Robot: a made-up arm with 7 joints.
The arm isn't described. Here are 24 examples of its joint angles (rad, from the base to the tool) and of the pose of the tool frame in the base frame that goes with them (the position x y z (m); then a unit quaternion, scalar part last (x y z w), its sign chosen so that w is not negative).
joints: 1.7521 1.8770 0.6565 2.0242 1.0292 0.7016 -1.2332
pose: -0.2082 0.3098 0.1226 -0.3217 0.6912 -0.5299 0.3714
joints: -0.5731 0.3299 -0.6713 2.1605 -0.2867 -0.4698 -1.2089
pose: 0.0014 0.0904 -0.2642 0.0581 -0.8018 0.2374 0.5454
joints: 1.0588 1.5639 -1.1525 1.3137 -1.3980 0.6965 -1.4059
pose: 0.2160 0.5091 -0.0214 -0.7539 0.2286 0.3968 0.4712
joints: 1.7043 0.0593 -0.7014 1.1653 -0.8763 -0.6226 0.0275
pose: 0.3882 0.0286 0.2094 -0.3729 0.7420 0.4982 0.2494
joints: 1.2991 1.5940 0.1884 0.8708 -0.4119 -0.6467 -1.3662
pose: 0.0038 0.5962 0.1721 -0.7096 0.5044 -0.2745 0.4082
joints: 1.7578 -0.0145 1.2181 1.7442 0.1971 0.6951 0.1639
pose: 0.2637 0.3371 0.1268 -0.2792 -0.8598 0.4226 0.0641
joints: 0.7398 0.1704 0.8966 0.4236 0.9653 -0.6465 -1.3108
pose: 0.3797 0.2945 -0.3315 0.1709 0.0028 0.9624 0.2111
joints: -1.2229 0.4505 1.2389 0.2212 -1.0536 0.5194 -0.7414
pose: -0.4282 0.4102 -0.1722 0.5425 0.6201 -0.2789 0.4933
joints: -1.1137 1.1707 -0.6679 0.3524 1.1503 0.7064 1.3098
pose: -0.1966 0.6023 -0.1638 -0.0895 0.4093 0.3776 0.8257
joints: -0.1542 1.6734 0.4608 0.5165 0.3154 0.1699 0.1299
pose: 0.1125 0.6394 0.0846 0.6328 -0.3452 0.0390 0.6920
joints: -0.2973 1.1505 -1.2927 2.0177 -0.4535 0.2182 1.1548
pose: -0.0255 0.2602 -0.2708 -0.4214 0.1700 -0.7944 0.4031
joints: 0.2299 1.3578 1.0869 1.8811 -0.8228 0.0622 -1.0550
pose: 0.0661 0.4201 0.1490 -0.7846 0.4091 -0.1201 0.4502
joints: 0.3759 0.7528 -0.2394 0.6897 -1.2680 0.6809 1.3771
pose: 0.2671 0.4461 -0.3030 0.1806 0.2972 -0.2807 0.8946
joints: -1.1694 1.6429 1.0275 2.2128 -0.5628 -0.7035 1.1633
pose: 0.1879 0.3096 -0.0201 0.1396 0.0190 -0.9895 0.0320
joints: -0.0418 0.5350 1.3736 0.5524 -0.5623 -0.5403 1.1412
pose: 0.0070 0.4928 -0.3785 0.0596 -0.4666 -0.0828 0.8785
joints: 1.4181 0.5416 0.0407 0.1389 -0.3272 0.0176 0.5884
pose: 0.4596 0.4143 -0.0397 0.0920 -0.6236 -0.1214 0.7667
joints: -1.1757 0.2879 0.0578 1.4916 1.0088 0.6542 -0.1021
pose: -0.2086 0.2435 -0.3264 -0.0890 0.1513 0.3220 0.9303
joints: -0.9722 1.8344 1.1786 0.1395 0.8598 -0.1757 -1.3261
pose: 0.1452 0.6478 0.0847 0.8232 -0.3281 0.4579 0.0711
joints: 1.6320 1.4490 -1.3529 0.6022 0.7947 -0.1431 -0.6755
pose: 0.1807 0.6183 0.0383 0.6702 -0.5667 0.2692 0.3965
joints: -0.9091 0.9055 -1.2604 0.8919 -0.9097 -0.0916 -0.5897
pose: -0.2925 0.3943 -0.2947 -0.2032 -0.1189 -0.8506 0.4702
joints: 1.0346 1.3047 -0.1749 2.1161 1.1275 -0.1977 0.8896
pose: 0.1687 0.3230 0.1171 -0.1025 -0.7321 -0.6637 0.1142
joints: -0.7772 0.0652 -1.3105 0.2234 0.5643 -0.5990 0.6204
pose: -0.3672 0.1234 -0.3913 -0.5477 0.1016 -0.2231 0.8000
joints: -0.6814 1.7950 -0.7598 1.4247 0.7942 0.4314 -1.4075
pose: 0.0798 0.5112 -0.1544 0.7564 -0.1138 -0.4170 0.4910
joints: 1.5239 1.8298 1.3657 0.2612 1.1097 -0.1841 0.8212
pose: -0.1899 0.6363 0.0206 -0.1237 0.8353 -0.2183 0.4893
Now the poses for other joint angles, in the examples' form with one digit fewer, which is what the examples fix.
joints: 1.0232 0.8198 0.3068 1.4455 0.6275 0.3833 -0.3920
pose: 0.269 0.434 0.082 0.172 -0.857 0.321 0.366
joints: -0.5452 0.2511 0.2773 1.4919 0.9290 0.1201 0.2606
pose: 0.021 0.278 -0.375 -0.172 -0.490 0.294 0.803
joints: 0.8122 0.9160 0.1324 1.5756 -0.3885 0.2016 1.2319
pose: 0.275 0.405 0.043 0.288 -0.520 -0.498 0.631
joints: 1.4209 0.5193 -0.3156 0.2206 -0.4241 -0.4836 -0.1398
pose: 0.473 0.388 -0.025 0.421 -0.750 -0.173 0.479
